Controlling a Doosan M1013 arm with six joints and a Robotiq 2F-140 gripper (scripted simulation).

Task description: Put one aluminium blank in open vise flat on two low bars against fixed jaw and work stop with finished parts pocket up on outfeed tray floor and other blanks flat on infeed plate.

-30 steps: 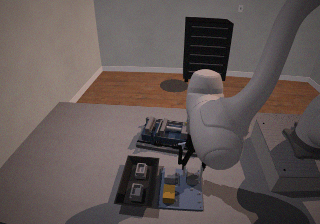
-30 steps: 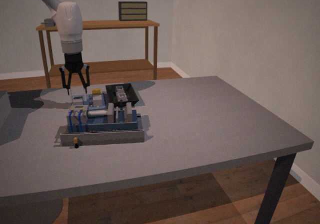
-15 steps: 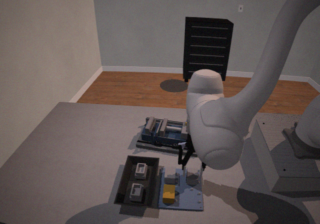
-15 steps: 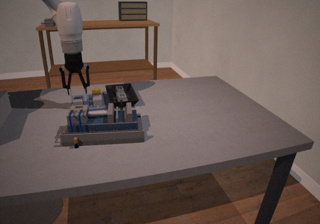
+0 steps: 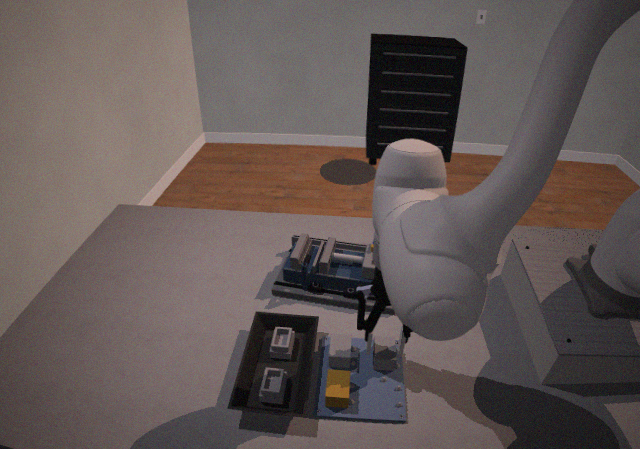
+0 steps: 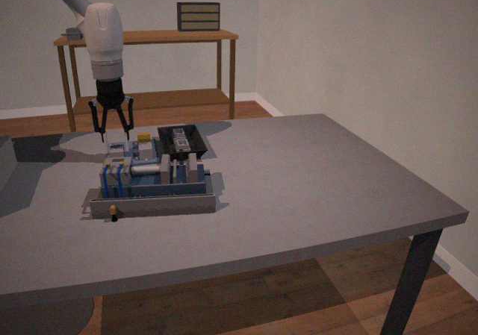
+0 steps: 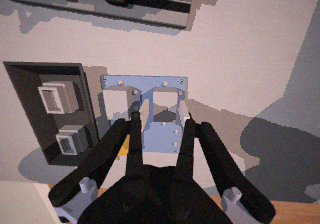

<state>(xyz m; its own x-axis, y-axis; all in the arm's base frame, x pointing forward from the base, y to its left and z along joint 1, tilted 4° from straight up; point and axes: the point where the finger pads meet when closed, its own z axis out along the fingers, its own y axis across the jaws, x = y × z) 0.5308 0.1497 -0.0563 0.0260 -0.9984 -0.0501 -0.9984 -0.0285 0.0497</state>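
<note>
The infeed plate is 60 mm below my hand, 50 mm to the left of it and 40 mm ahead of it. From my hand the other things lie so: blue vise: 240 mm to the right, 110 mm ahead, 30 mm below; brass blank: 90 mm to the left, 80 mm ahead, 40 mm below; aluminium blank: 90 mm ahead, 40 mm below.
</note>
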